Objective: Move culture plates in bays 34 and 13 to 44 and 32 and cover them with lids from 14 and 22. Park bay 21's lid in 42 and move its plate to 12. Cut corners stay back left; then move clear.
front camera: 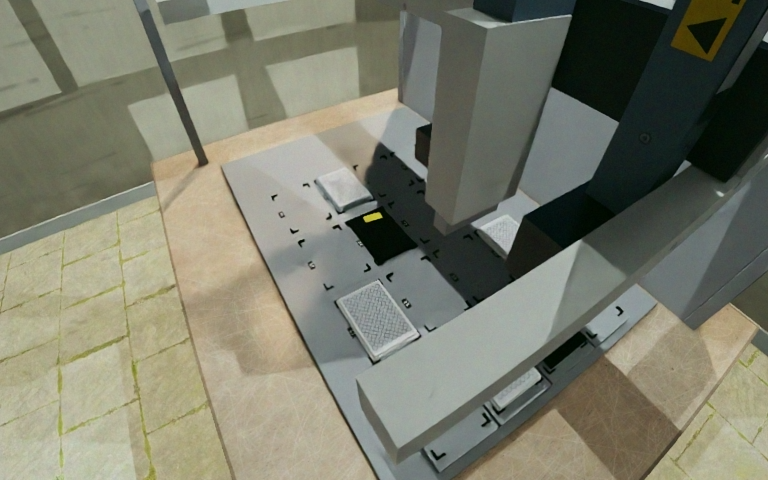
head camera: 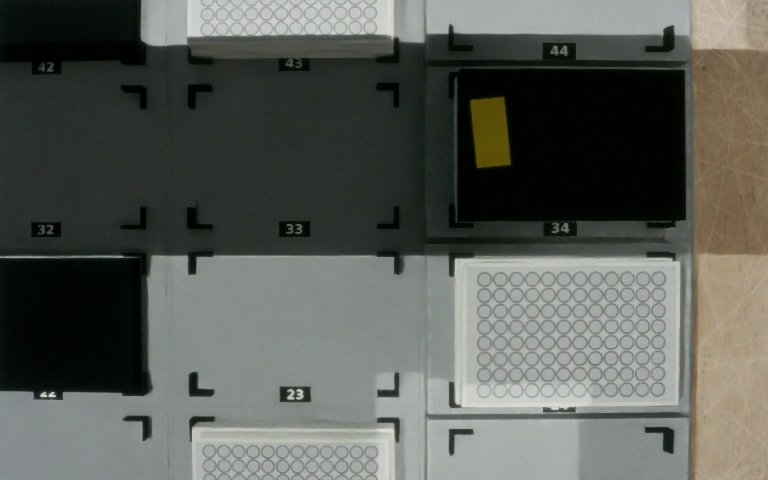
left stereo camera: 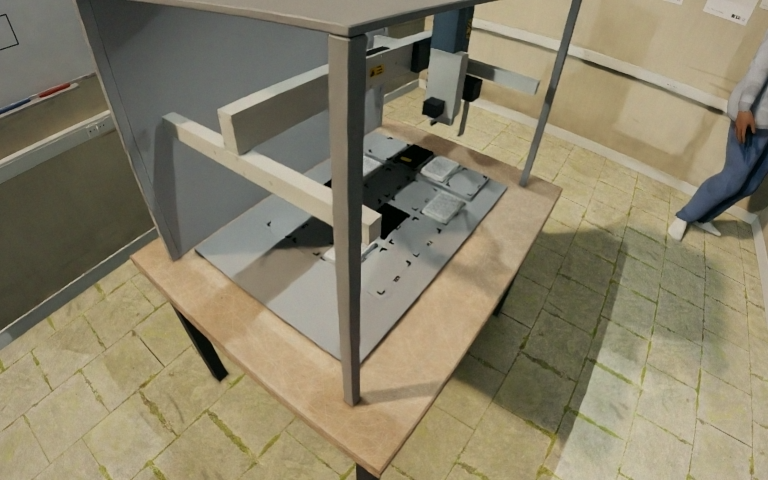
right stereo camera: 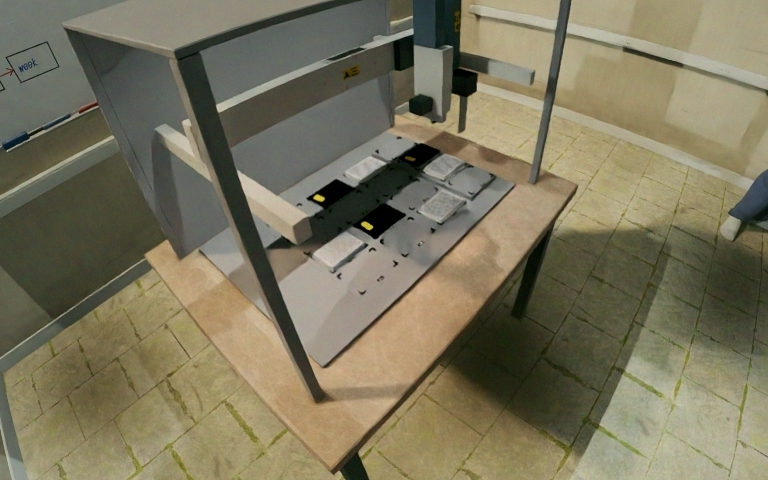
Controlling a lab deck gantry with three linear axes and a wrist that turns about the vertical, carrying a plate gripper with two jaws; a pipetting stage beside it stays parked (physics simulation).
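Pixels of known places: gripper, fingertip midpoint: (left stereo camera: 446,129) (right stereo camera: 447,126); robot's base at its link origin: (front camera: 273,197) (left stereo camera: 381,293) (right stereo camera: 362,293).
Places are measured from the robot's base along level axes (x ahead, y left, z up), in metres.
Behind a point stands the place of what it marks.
My gripper (left stereo camera: 447,127) {x 0.581, y 0.160, z 0.160 m} (right stereo camera: 448,125) {x 0.581, y 0.160, z 0.160 m} hangs high above the deck, jaws apart, with nothing between them. A black piece with a yellow label (head camera: 589,147) {x 0.565, y 0.255, z 0.031 m} (right stereo camera: 425,152) {x 0.576, y 0.246, z 0.031 m} lies in bay 34. White well-patterned labware (front camera: 376,316) {x 0.394, y 0.042, z 0.014 m} (head camera: 294,459) {x 0.395, y 0.070, z 0.014 m} (right stereo camera: 442,204) {x 0.391, y 0.040, z 0.014 m} lies in bay 13. A black piece (front camera: 382,238) {x 0.246, y 0.145, z 0.008 m} (head camera: 67,322) {x 0.249, y 0.152, z 0.008 m} (right stereo camera: 387,218) {x 0.244, y 0.133, z 0.008 m} lies in bay 22, another (head camera: 67,25) {x 0.249, y 0.340, z 0.008 m} (right stereo camera: 335,191) {x 0.240, y 0.355, z 0.008 m} in bay 42. A white piece (front camera: 342,189) {x 0.075, y 0.143, z 0.014 m} (right stereo camera: 339,251) {x 0.057, y 0.139, z 0.014 m} stands in bay 21. Bays 44 and 14 show no labware; bays 32 and 12 show partly in the head view.
White labware stands in bay 24 (front camera: 518,387) {x 0.611, y 0.150, z 0.029 m} (head camera: 572,333) {x 0.556, y 0.151, z 0.029 m} (right stereo camera: 444,168) {x 0.536, y 0.137, z 0.029 m} and in bay 43 (head camera: 288,19) {x 0.392, y 0.338, z 0.014 m} (right stereo camera: 365,169) {x 0.384, y 0.358, z 0.014 m}. A grey beam (front camera: 509,328) {x 0.622, y -0.022, z 0.400 m} crosses in front of the deck in the front view. Frame posts (left stereo camera: 347,226) {x -0.271, y -0.123, z 0.483 m} (right stereo camera: 249,226) {x -0.256, y -0.126, z 0.475 m} stand at the table's corners.
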